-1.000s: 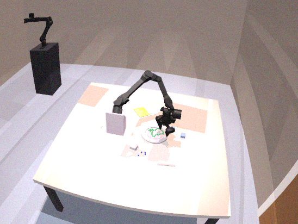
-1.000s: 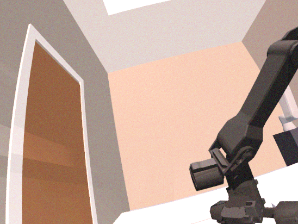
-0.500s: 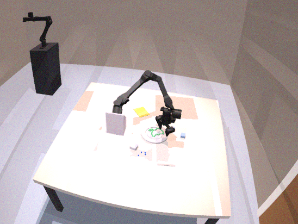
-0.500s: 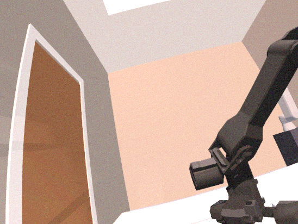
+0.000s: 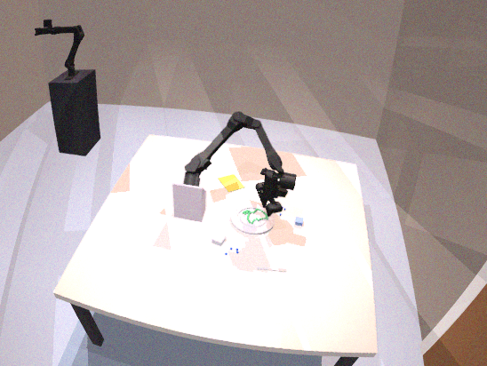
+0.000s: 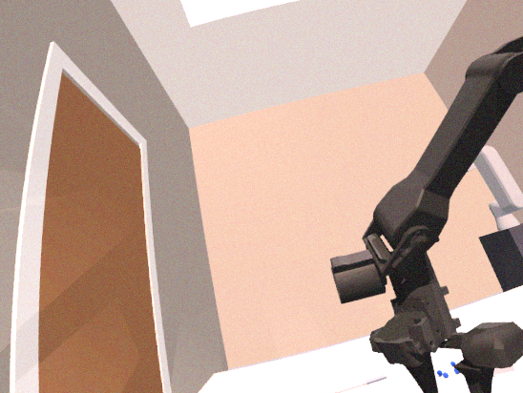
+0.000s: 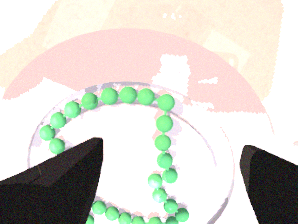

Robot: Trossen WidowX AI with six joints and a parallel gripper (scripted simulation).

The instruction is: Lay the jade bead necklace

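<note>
Right now the round white bead board is 6 cm behind my gripper tip and 4 cm below it. Round my gripper tip: thin rod 29 cm to the right, 6 cm ahead, 5 cm below; then blue block 16 cm ahead, 5 cm below, 2 cm to the left; then cream block 24 cm to the left, 7 cm ahead, 4 cm below.
</note>
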